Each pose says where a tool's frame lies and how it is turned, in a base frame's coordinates. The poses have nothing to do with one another.
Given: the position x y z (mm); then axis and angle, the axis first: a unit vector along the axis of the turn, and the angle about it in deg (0 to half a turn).
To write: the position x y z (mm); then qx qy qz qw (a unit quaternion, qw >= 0). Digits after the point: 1 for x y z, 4 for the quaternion.
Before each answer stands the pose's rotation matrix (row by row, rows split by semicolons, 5 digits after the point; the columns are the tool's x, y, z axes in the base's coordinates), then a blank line. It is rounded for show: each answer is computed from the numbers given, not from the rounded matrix.
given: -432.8 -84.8 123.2 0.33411 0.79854 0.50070 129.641
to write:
-0.45513 0.05145 0.88894; 0.82258 0.40651 0.39763; -0.34091 0.91220 -0.22733

-432.8 -84.8 123.2 0.3024 0.7227 0.4531 0.4255
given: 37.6 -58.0 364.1 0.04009 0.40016 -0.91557 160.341
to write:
-0.93859 0.33917 0.06335; -0.27687 -0.63079 -0.72488; -0.20589 -0.69790 0.68596

37.6 -58.0 364.1 0.0395 0.3943 -0.9021 0.1707
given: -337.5 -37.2 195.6 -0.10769 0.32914 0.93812 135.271
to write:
-0.69061 -0.72083 0.05883; 0.59958 -0.52515 0.60393; -0.40443 0.45235 0.79487

-337.5 -37.2 195.6 -0.0996 0.3044 0.8676 0.3805
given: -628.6 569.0 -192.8 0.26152 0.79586 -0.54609 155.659
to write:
-0.78040 0.62285 0.05509; 0.17269 0.29937 -0.93838; -0.60096 -0.72280 -0.34119

-628.6 569.0 -192.8 0.2556 0.7780 -0.5338 0.2108
